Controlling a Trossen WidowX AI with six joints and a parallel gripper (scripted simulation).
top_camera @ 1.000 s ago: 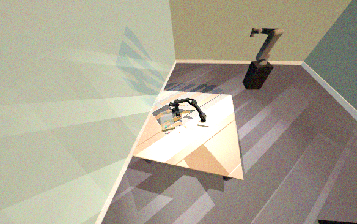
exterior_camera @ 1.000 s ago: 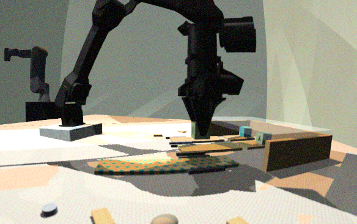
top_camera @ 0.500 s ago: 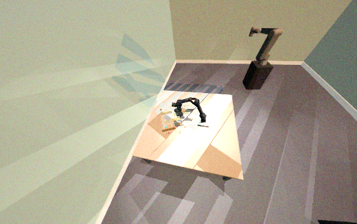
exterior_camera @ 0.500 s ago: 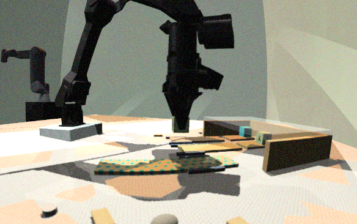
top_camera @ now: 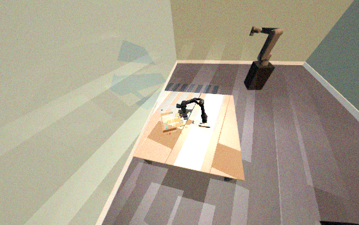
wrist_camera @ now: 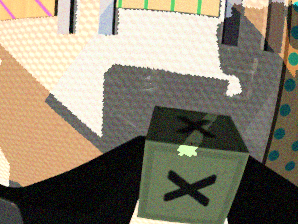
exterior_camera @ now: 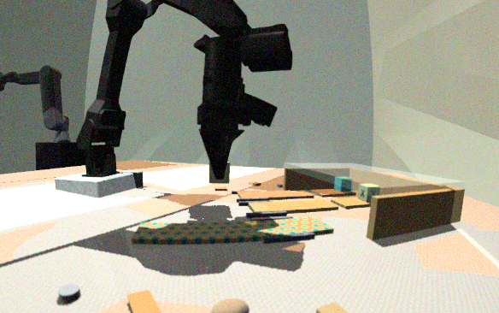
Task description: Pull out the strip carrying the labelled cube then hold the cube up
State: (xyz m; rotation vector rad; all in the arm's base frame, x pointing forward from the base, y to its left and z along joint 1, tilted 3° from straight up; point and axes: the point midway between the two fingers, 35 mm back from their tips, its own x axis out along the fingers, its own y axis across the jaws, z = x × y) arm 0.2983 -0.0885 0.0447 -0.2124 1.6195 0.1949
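Now: gripper tip 80 mm to the left of the dotted strip, 50 mm above it and 40 mm short of it.
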